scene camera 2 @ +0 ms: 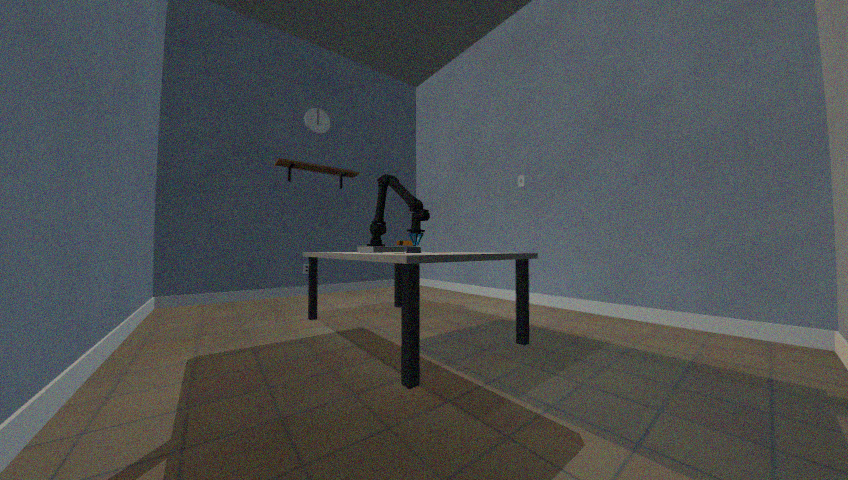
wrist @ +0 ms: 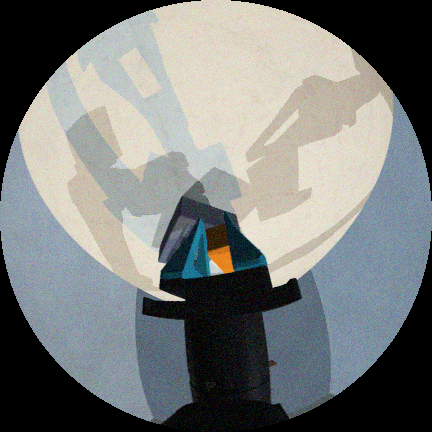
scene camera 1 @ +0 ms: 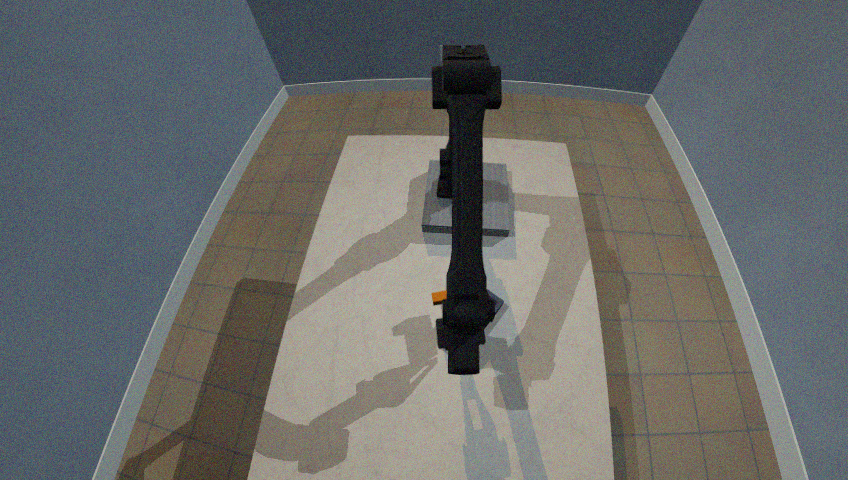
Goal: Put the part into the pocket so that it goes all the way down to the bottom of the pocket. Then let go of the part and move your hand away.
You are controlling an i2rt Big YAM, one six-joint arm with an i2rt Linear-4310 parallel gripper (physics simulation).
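Places are measured from the arm's base along level axes (x ahead, y left, z up), in metres.
Pixels of known places: gripper, between the fingertips: (scene camera 2: 415,245) (wrist: 213,218); arm's base, origin of its link: (scene camera 2: 375,246).
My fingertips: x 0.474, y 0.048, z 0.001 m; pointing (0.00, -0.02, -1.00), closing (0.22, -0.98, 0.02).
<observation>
Ahead of a thing's pixels: the offset from my fingertips to its middle.
My gripper (wrist: 213,218) (scene camera 2: 415,237) has teal fingers and is shut on the orange part @(dz +0.015, dx -0.062, dy -0.032 m) (wrist: 221,257) (scene camera 1: 438,295) (scene camera 2: 405,242). It holds the part low over the table (scene camera 1: 367,179) (scene camera 2: 462,257). The grey pocket block @(dz -0.029, dx -0.083, dy +0.037 m) (wrist: 192,212) (scene camera 1: 497,305) lies right below and beyond the fingertips, tilted in the wrist view. The fingers and the part cover most of its top, so its pocket opening is hidden. In scene camera 1 the arm's wrist (scene camera 1: 465,322) hides the fingers and nearly all of the block. I cannot tell whether the part touches the block.
The arm stands on a grey base plate (scene camera 1: 495,203) at the back of the table. Arm shadows fall across the table top. A wall shelf (scene camera 2: 316,168) and a clock (scene camera 2: 316,120) hang far behind.
</observation>
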